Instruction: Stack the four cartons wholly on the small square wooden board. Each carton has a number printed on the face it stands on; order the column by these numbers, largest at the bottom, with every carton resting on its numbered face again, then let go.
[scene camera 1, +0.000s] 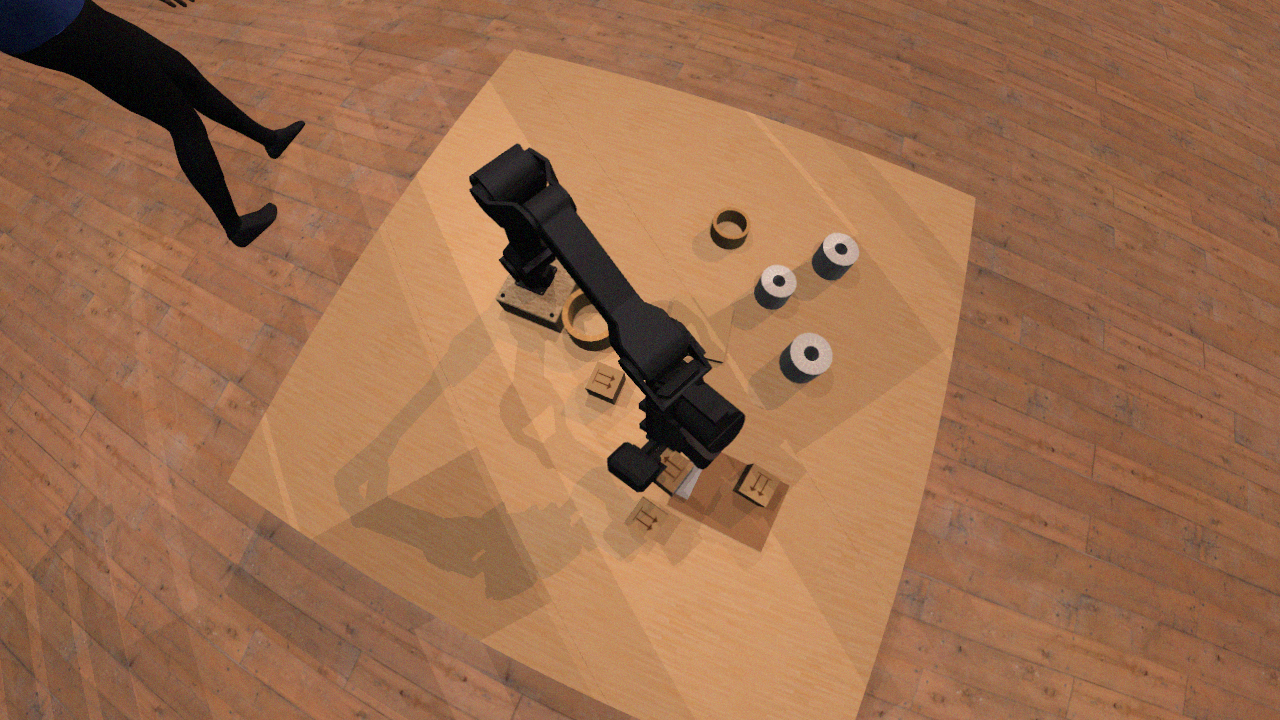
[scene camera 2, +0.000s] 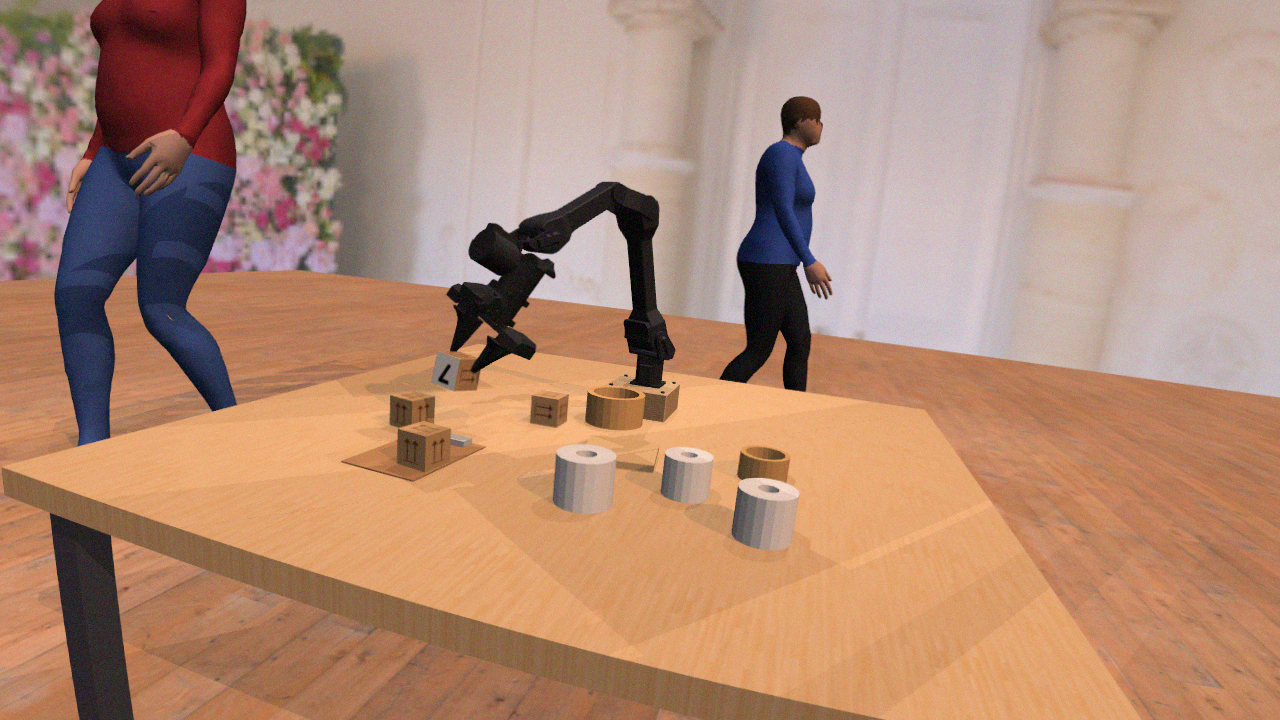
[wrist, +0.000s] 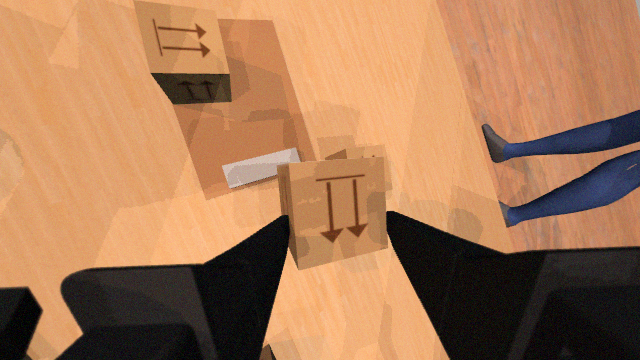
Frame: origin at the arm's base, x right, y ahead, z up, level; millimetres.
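Seen in the pictures: gripper, fingertip midpoint: (scene camera 1: 664, 466) (scene camera 2: 462, 361) (wrist: 337, 220); arm's base, origin of the base link: (scene camera 1: 536, 276) (scene camera 2: 648, 383).
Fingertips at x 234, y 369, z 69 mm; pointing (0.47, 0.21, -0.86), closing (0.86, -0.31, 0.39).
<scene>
Pixels of each thing's top centre, then the offset from my fingertips to it.
- second carton, middle of its top: (wrist: 184, 39) (scene camera 2: 424, 428) (scene camera 1: 759, 485) dx -37, dy +163, dz -70 mm
- third carton, middle of its top: (wrist: 370, 170) (scene camera 1: 646, 519) (scene camera 2: 412, 395) dx +90, dy +9, dz -72 mm
- fourth carton, middle of its top: (scene camera 1: 604, 379) (scene camera 2: 550, 394) dx -101, dy -157, dz -72 mm
- pale square board, middle of its top: (scene camera 2: 620, 449) (scene camera 1: 699, 326) dx -280, dy -40, dz -114 mm
- brown clipboard, middle of its top: (wrist: 242, 97) (scene camera 2: 417, 447) (scene camera 1: 730, 495) dx -4, dy +131, dz -114 mm
- grey clip, middle of its top: (wrist: 265, 166) (scene camera 2: 447, 435) (scene camera 1: 691, 476) dx -9, dy +54, dz -114 mm
- large ring, middle of its top: (scene camera 1: 591, 313) (scene camera 2: 616, 392) dx -207, dy -233, dz -67 mm
- smaller ring, middle of its top: (scene camera 2: 765, 453) (scene camera 1: 731, 222) dx -514, dy -60, dz -84 mm
My gripper (scene camera 1: 671, 466) (scene camera 2: 464, 359) (wrist: 337, 220) is shut on a carton (scene camera 1: 674, 472) (scene camera 2: 463, 371) (wrist: 337, 210) and holds it in the air near the clipboard's clip end. Its numbered face, with a dark digit like an upside-down 7, points sideways in scene camera 2. A second carton (scene camera 1: 759, 484) (scene camera 2: 423, 446) (wrist: 182, 37) stands on the brown clipboard. A third carton (scene camera 1: 648, 517) (scene camera 2: 411, 409) stands beside the clipboard, mostly hidden in the wrist view. A fourth carton (scene camera 1: 605, 382) (scene camera 2: 548, 408) stands near the large ring. The pale square board (scene camera 1: 716, 338) (scene camera 2: 637, 454) is partly hidden by the arm and a roll.
The brown clipboard (scene camera 1: 742, 528) (scene camera 2: 375, 461) (wrist: 255, 110) has a grey clip (scene camera 2: 460, 440) (wrist: 255, 170). A large ring (scene camera 1: 569, 320) (scene camera 2: 614, 413) is by the arm's base. Several white rolls and a smaller ring (scene camera 1: 729, 241) (scene camera 2: 763, 468) stand beyond the board. People stand near the table.
</scene>
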